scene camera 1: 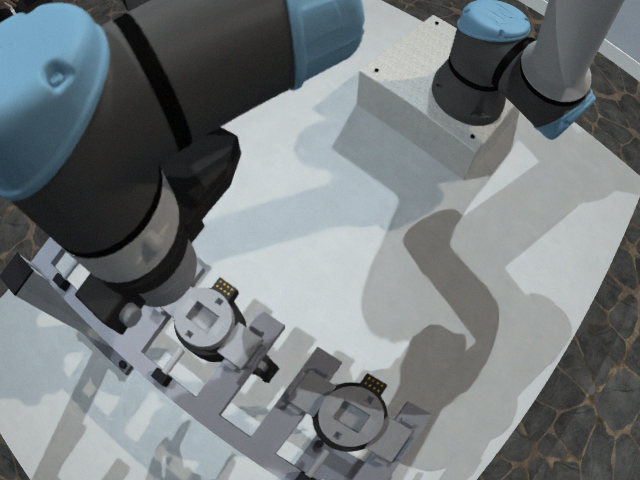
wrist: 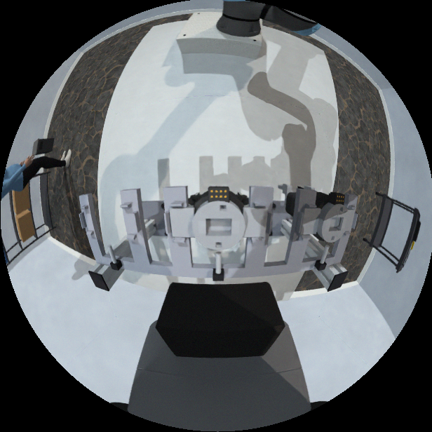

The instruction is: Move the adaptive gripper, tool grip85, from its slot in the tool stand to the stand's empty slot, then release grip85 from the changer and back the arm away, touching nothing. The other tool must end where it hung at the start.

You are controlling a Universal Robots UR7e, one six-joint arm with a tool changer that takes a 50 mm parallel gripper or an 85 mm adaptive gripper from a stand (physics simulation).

In view: an adaptive gripper grip85 point(scene camera 1: 207, 321) and a tool stand point(wrist: 142, 219).
